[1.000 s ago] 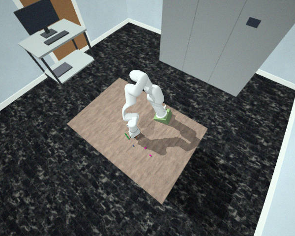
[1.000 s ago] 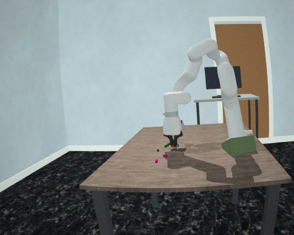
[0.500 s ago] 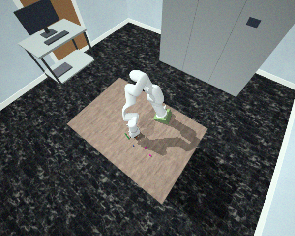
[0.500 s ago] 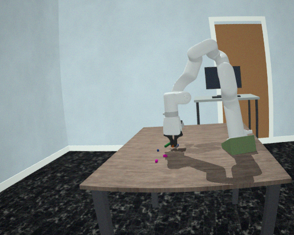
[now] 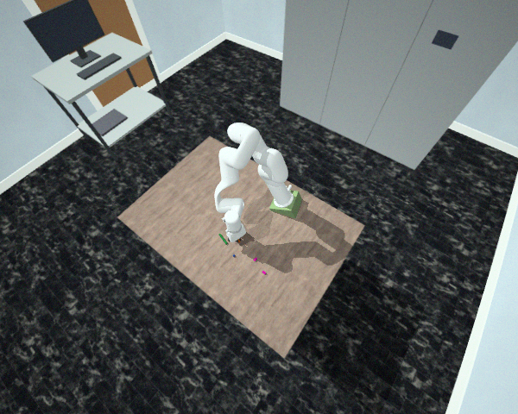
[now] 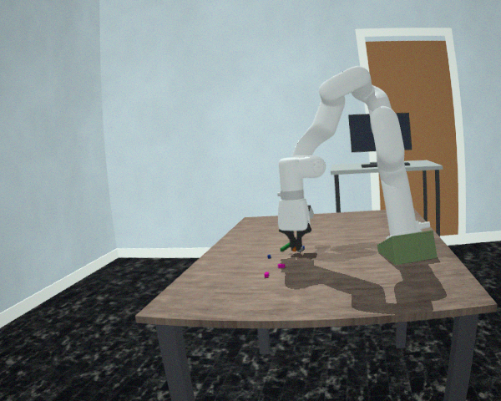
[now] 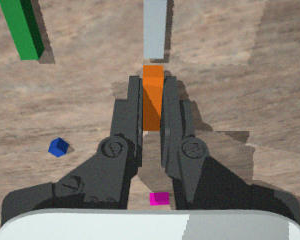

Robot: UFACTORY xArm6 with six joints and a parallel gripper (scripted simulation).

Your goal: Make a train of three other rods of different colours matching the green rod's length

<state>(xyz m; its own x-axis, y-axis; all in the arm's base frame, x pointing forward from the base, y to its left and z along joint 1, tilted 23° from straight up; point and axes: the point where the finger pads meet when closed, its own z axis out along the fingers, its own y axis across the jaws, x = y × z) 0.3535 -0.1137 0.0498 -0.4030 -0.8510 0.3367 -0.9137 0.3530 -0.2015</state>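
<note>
My hand is 30 mm to the left of the grey rod, 30 mm above it and 20 mm past it. Also, from my hand: green rod (80 mm to the right, 30 mm below, 30 mm ahead); orange rod (20 mm below).
</note>
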